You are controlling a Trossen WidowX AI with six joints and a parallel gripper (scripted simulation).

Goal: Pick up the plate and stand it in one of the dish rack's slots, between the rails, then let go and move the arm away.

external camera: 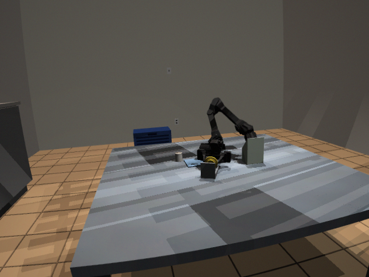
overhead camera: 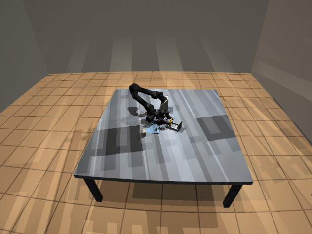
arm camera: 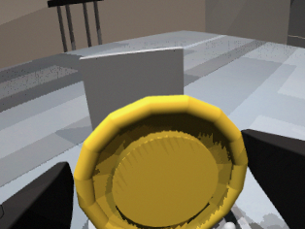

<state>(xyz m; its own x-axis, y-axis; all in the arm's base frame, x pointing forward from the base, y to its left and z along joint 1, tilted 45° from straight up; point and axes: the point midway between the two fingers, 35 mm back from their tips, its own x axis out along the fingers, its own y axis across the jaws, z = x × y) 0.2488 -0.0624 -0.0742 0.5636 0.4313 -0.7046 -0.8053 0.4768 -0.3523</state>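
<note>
My gripper tip is now 10 mm to the left of the yellow plate and 10 mm above it. The rest, counted from my gripper tip: beige cup: 260 mm to the right, 100 mm ahead, 30 mm below; then blue mat: 170 mm to the right, 50 mm below; then dish rack: 30 mm below, 20 mm to the left, 10 mm ahead.
</note>
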